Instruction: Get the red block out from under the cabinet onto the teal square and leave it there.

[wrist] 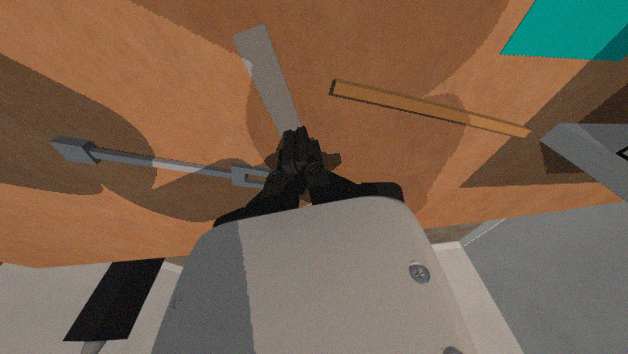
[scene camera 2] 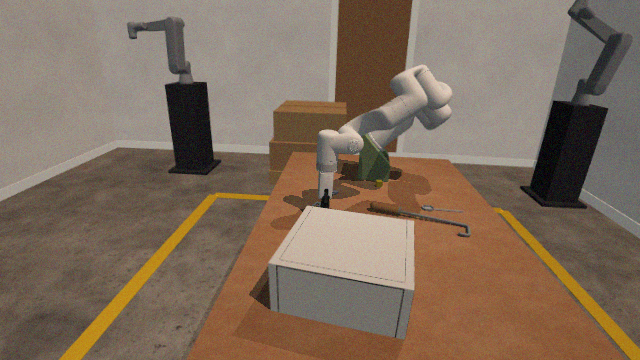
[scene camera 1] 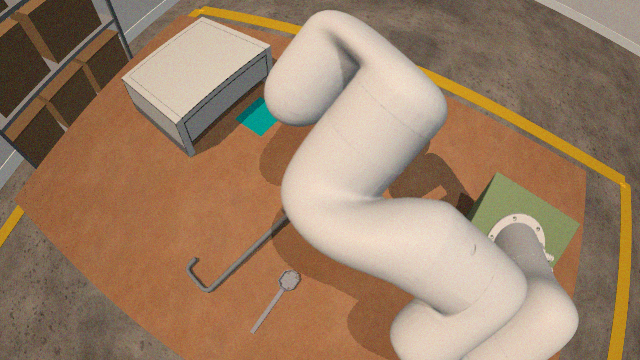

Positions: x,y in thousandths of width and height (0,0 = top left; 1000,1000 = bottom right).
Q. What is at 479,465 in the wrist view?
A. My gripper.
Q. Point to a flat grey strip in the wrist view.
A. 405,129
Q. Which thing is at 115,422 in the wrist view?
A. A fork-ended tool.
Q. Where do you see a teal square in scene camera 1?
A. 401,326
